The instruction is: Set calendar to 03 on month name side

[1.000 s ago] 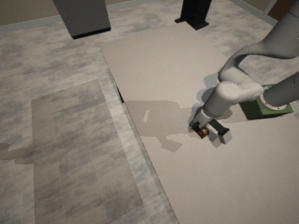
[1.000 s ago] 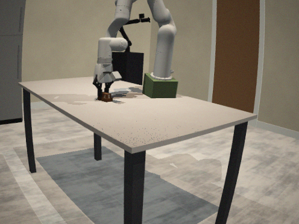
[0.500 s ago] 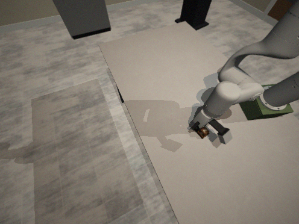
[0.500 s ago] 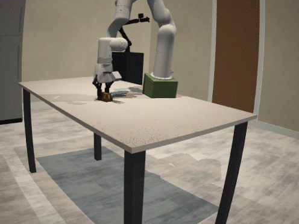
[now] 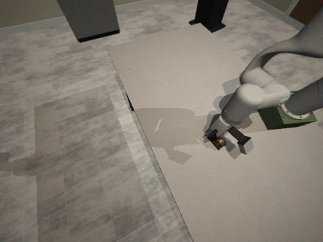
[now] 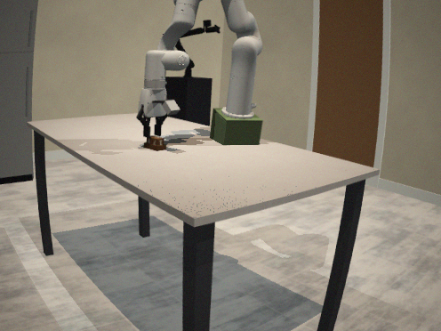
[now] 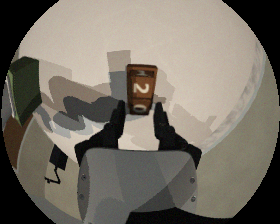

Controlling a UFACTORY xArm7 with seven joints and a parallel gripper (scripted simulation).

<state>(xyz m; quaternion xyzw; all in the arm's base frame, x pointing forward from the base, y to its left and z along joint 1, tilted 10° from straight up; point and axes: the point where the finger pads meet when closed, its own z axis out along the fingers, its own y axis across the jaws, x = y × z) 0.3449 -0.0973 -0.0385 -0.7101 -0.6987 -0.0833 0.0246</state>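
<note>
Right now the brown calendar tray is 50 mm below my hand and 20 mm to the left of it.
</note>
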